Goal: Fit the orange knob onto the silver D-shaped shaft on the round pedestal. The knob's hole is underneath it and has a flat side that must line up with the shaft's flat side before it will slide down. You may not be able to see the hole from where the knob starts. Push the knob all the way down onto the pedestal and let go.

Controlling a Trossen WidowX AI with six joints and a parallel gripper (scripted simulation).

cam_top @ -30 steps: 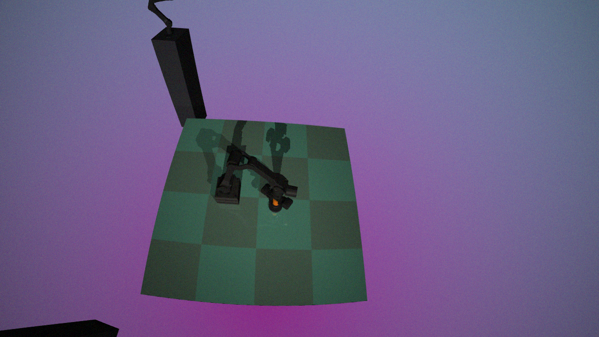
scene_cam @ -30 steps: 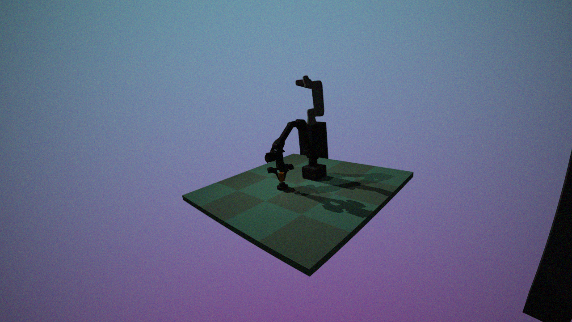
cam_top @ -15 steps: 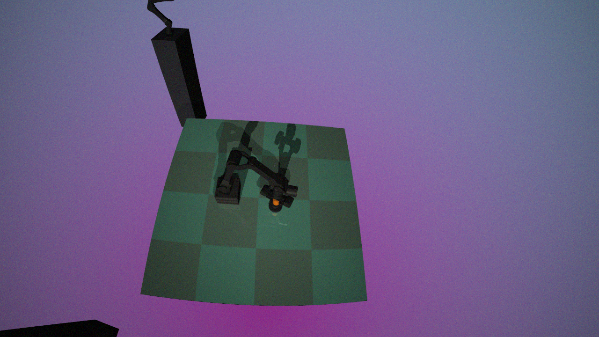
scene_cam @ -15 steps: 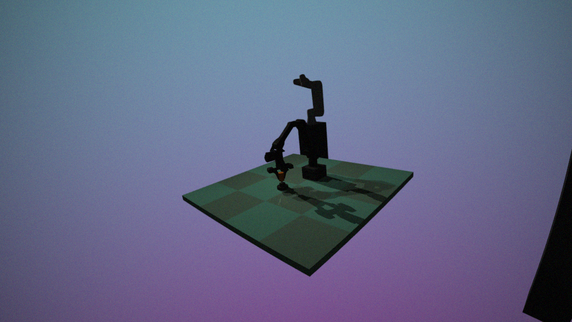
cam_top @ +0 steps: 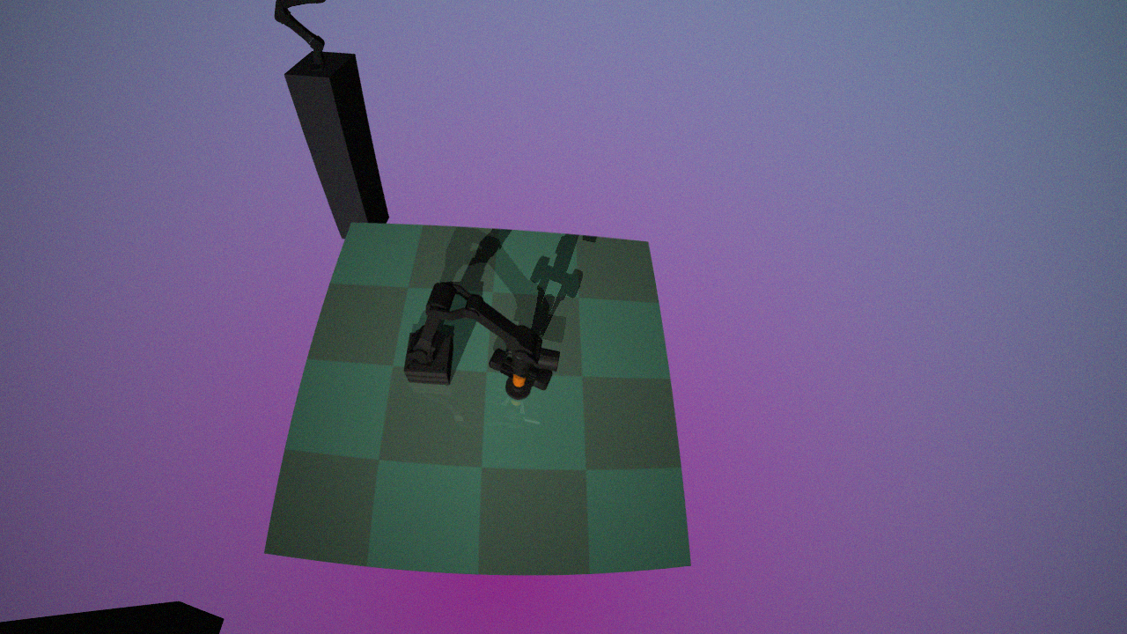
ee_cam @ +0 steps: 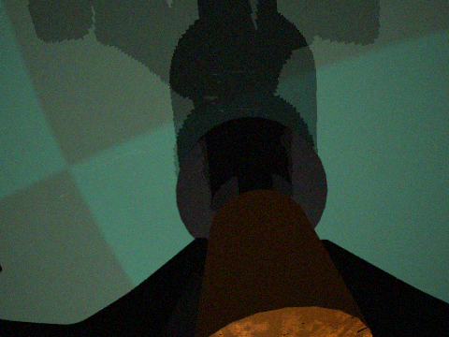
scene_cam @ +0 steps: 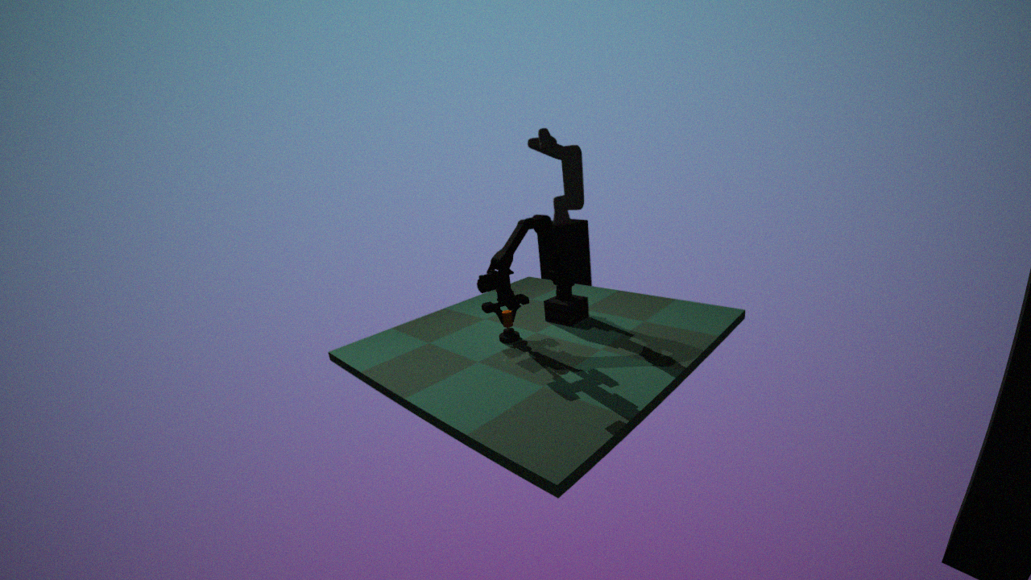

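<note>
The orange knob lies 30 mm above my gripper tip. Also, from my gripper tip: round pedestal 40 mm below.
</note>
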